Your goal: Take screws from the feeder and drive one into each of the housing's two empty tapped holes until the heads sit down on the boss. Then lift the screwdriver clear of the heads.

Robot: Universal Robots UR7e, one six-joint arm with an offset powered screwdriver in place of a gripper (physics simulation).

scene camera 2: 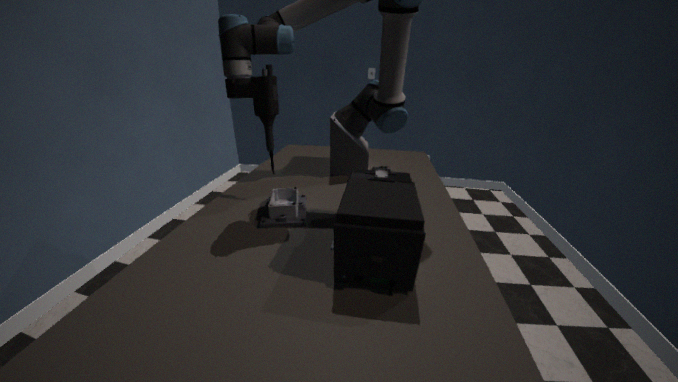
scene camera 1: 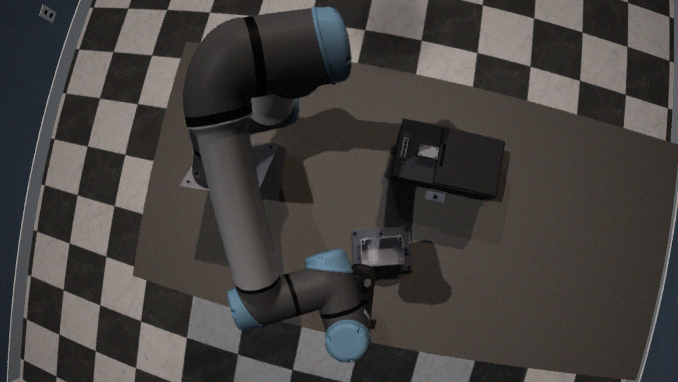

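Black screw feeder (scene camera 1: 416, 169), visible.
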